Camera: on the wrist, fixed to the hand. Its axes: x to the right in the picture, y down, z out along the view.
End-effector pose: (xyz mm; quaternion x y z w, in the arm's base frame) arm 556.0 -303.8 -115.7 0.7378 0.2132 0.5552 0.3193
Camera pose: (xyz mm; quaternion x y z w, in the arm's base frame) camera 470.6 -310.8 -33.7 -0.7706 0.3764 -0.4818 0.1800
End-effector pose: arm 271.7 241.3 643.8 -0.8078 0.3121 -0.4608 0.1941
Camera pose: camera 178.1 172.4 667.6 -0.4050 0.7191 -0.0832 0.5586
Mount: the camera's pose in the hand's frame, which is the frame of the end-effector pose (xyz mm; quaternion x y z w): 26.3 66.4 -94.7 0.0672 -0.1542 0.6957 0.6983
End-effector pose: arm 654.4 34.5 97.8 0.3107 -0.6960 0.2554 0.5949
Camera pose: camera 666.3 144.7 140.0 -0.1879 -0.7767 0.5911 0.1095
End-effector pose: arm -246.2 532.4 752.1 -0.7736 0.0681 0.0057 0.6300
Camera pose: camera -234.9 424.4 704.5 -0.4496 0.4890 0.5570 0.4985
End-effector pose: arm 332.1 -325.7 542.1 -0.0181 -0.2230 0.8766 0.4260
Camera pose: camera 287.3 -306.0 434.1 0.0040 0.1499 -0.9263 0.3456
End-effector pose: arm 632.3 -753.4 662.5 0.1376 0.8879 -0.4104 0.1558
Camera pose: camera 617.5 -635.7 664.9 0.6610 0.4727 -0.2591 0.5220
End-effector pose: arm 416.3 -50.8 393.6 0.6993 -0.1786 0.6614 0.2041
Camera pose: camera 302.7 -57.5 427.1 -0.4798 0.5983 -0.5080 0.3922
